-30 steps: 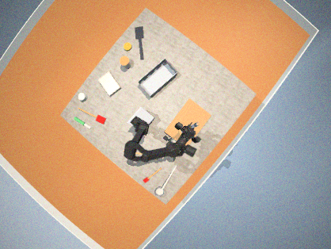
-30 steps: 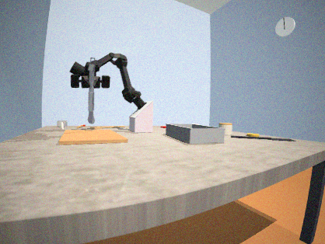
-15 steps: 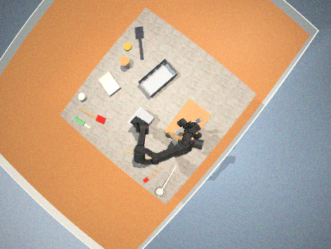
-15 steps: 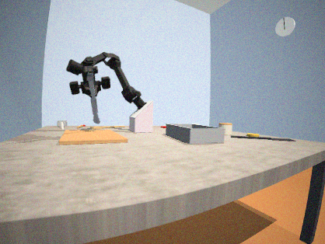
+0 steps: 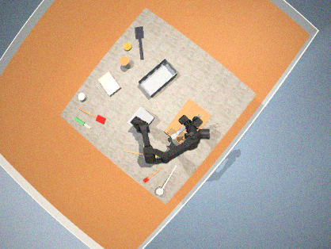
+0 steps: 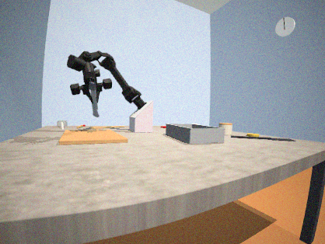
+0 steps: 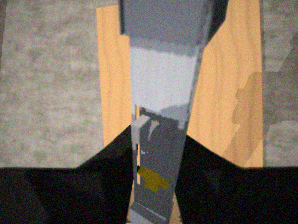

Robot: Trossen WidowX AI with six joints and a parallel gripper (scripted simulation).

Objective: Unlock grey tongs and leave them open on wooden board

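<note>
Right now the yellow lock piece is 2 cm behind my gripper tip, 1 cm to the right of it and 3 cm above it. Round my gripper tip: grey roasting tin: 10 cm ahead, 44 cm to the left, 12 cm below; wooden board: 2 cm to the right, 15 cm below; orange-lidded jar: 1 cm ahead, 74 cm to the left, 12 cm below.
</note>
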